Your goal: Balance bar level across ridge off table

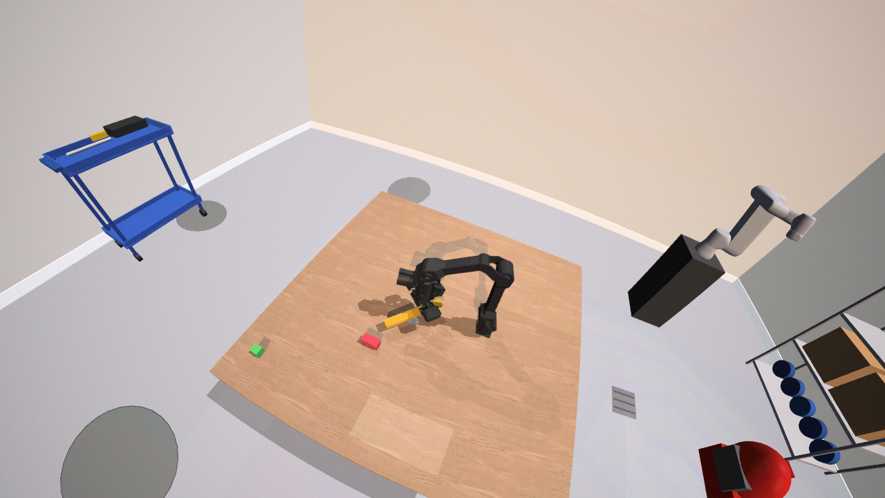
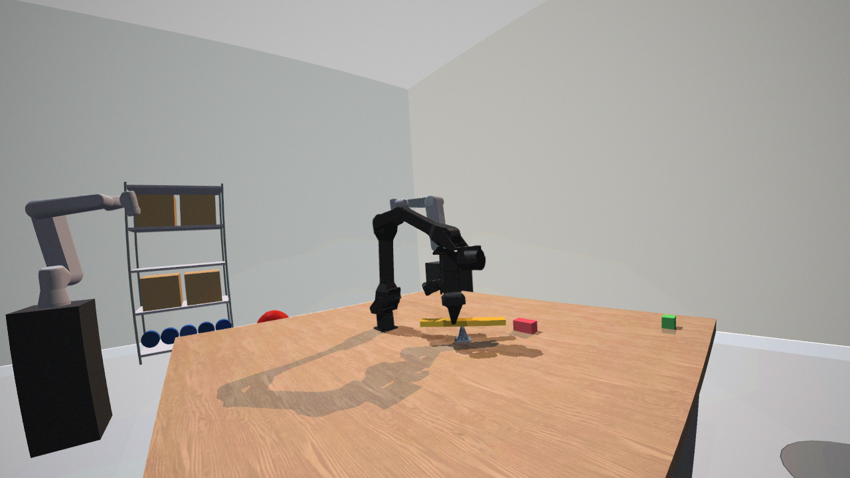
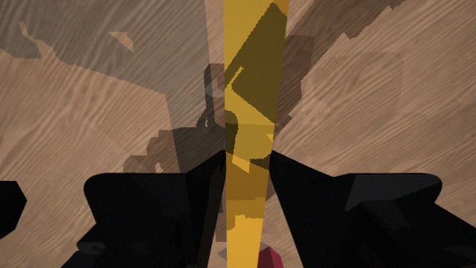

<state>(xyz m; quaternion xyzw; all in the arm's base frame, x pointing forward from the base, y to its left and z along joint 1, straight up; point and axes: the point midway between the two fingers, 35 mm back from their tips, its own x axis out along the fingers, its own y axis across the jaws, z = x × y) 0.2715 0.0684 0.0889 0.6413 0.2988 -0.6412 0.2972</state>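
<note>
My gripper tip is 20 mm to the right of the yellow bar and 20 mm short of it. From my gripper tip the other things lie so: red block (190 mm to the left, 120 mm ahead, 40 mm below); then green cube (470 mm ahead, 430 mm to the left, 40 mm below).
</note>
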